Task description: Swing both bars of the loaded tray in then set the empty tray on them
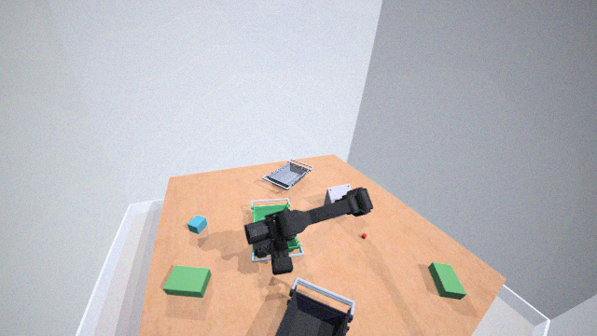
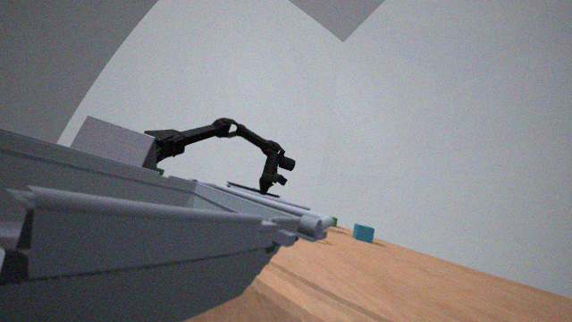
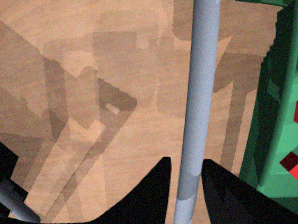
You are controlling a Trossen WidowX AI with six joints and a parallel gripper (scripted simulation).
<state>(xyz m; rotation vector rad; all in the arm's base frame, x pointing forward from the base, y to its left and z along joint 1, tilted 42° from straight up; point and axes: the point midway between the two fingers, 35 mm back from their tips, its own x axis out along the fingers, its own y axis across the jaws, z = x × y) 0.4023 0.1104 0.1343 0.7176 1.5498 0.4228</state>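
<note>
The grey tray lies 55 cm to the right of my gripper tip and 26 cm behind it. Round my gripper tip: red block 42 cm behind, 4 cm below, 1 cm to the left; blue cube 29 cm to the right, 28 cm ahead, 2 cm below.
</note>
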